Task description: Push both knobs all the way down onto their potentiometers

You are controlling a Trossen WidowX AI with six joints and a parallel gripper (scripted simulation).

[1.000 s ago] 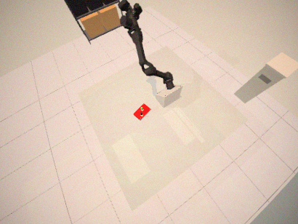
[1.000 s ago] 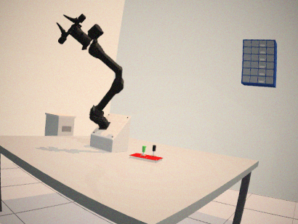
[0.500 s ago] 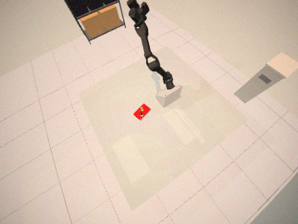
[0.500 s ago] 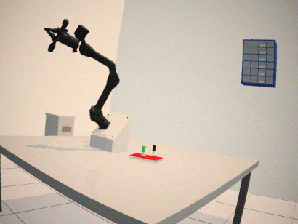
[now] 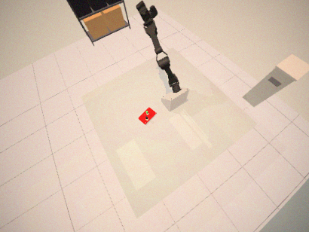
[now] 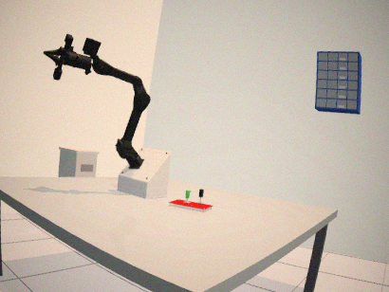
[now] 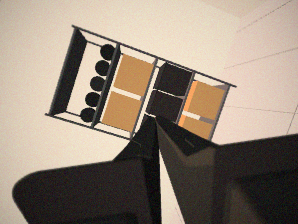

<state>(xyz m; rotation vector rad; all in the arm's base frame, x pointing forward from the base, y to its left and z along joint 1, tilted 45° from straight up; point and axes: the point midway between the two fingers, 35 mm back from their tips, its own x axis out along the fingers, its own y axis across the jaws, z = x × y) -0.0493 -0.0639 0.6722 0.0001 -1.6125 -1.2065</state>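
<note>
Right now my gripper tip is 510 mm above the green knob, 490 mm to the right of it and 450 mm short of it. Also, from my gripper tip: black knob (530 mm to the left, 500 mm below, 490 mm ahead).
</note>
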